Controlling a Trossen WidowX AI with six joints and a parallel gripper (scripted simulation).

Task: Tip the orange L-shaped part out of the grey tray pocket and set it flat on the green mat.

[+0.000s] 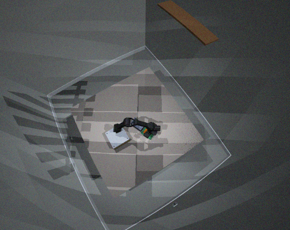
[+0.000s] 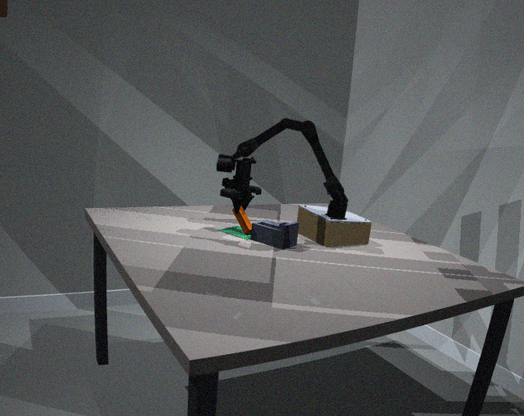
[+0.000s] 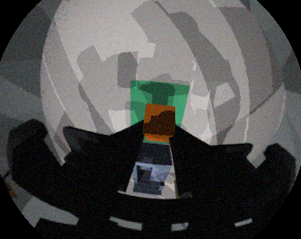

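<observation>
Now: gripper tip 3 cm past the orange L-shaped part, 2 cm to the right of it and 3 cm above it. Also, from my gripper tip: green mat (1 cm behind, 2 cm to the left, 9 cm below).
</observation>
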